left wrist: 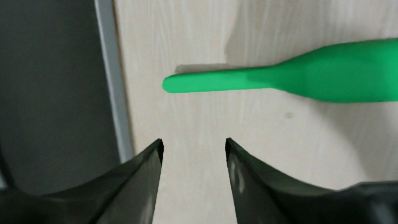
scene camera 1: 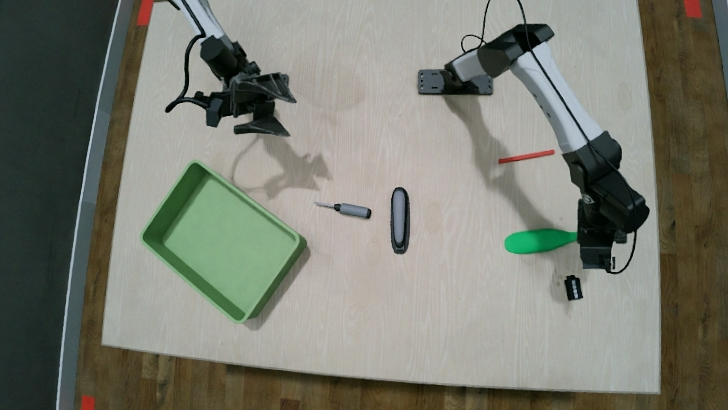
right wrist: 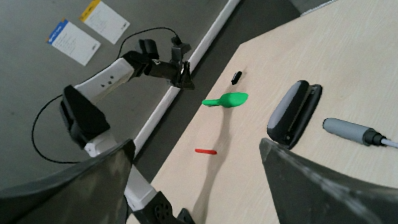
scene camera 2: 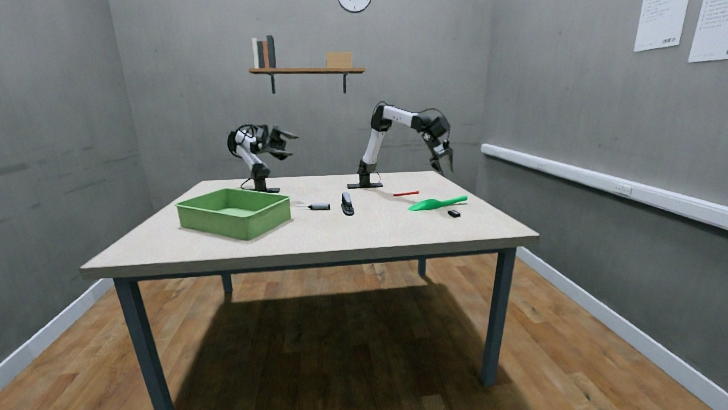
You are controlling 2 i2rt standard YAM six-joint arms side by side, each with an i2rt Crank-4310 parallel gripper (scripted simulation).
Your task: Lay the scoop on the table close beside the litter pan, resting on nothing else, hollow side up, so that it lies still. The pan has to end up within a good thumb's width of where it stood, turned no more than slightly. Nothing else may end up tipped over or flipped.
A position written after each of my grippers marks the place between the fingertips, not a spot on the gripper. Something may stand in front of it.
I see my left gripper (scene camera 1: 605,223), my right gripper (scene camera 1: 291,120), a green scoop (scene camera 1: 541,240) and a stapler (scene camera 1: 399,222).
The stapler shows as well in the right wrist view (right wrist: 279,129). My left gripper is seen too in the left wrist view (left wrist: 194,141) and in the right wrist view (right wrist: 190,87). My right gripper also shows in the right wrist view (right wrist: 197,141). The left wrist view does not show the stapler: it is out of frame.
